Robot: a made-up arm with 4 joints.
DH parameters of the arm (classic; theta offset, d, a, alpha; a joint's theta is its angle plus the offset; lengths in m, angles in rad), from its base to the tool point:
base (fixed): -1.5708 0.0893 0 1.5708
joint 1: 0 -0.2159 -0.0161 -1.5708
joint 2: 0 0.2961 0.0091 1.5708
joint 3: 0 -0.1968 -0.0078 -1.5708
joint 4: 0.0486 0 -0.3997 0
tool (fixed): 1.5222 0.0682 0 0
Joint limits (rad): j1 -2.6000..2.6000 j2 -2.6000..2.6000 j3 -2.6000..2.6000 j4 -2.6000..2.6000
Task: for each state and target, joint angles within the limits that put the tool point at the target. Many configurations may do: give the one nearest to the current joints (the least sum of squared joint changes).
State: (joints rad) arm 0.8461 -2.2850 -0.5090 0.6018
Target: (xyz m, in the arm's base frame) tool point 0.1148 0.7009 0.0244
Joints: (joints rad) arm 1.7351 -2.5417 -1.3846 0.1419
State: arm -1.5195 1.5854 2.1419 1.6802
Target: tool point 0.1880 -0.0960 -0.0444
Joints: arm -1.5257 1.3783 1.8736 1.0355
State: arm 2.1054 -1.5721 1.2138 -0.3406
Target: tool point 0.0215 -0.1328 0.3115
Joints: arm 1.4161 -2.0954 1.8230 -0.3594
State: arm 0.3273 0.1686 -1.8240 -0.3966
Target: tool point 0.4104 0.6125 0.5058
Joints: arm 0.5840 0.8277 -1.2798 -0.3802
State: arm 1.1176 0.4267 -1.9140 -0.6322
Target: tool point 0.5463 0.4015 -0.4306
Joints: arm 1.6525 1.1811 -1.8790 -1.1866
